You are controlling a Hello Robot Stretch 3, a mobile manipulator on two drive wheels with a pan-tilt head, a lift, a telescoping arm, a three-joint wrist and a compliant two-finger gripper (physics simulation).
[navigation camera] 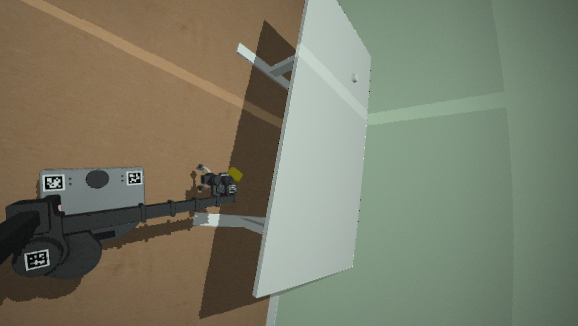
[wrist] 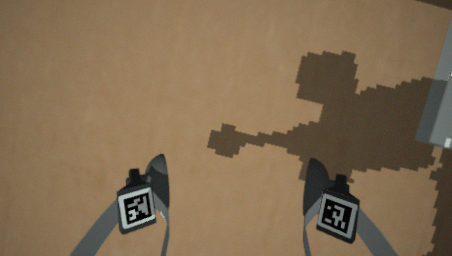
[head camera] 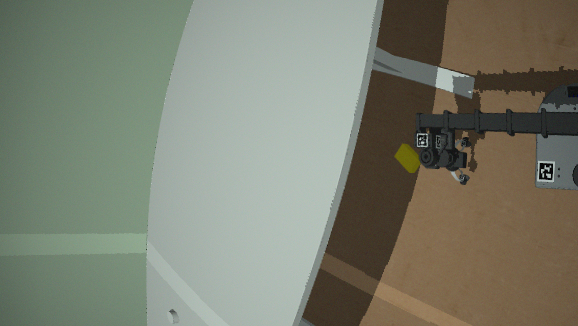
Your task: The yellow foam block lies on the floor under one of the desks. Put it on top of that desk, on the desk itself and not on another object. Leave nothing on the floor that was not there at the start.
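Frame: origin at the robot's base, x ahead, y left, z up, level; millimetres.
Seen in the pictures: gripper, between the fingertips: (navigation camera: pixel 199 177); robot's base, origin of its link: (navigation camera: pixel 97 178).
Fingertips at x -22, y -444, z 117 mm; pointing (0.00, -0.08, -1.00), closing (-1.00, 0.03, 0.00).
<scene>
Offsets run from my fingertips to a thing's top centre. "spot": to the spot under its first point. Level surfaces: height alone.
The yellow foam block {3 mm back, 292 mm right, 71 mm down} (head camera: pixel 407 158) (navigation camera: pixel 235 174) lies on the floor in the shadow along the white desk {604 mm up} (head camera: pixel 260 150) (navigation camera: pixel 320 160), partly hidden by the wrist in the head view. My gripper (head camera: pixel 465 160) (navigation camera: pixel 200 177) (wrist: pixel 235 175) is open and empty, its fingers spread above sunlit floor. The fingertips point away from the desk, toward my base. The block is on the other side of the wrist, toward the desk, not between the fingers. The block does not show in the wrist view.
A grey desk foot {spot: 309 mm back, 229 mm right, 91 mm down} (head camera: pixel 420 75) (navigation camera: pixel 220 220) (wrist: pixel 439 107) stands beside my arm (head camera: pixel 492 123) (navigation camera: pixel 165 207). Another desk foot {spot: 887 mm ahead, 511 mm right, 91 mm down} (navigation camera: pixel 257 61) is farther along. A small pale round thing {597 mm ahead, 725 mm right, 628 mm up} (head camera: pixel 173 316) (navigation camera: pixel 354 77) is on the desk top. A green wall (head camera: pixel 75 125) (navigation camera: pixel 425 175) is behind the desk.
</scene>
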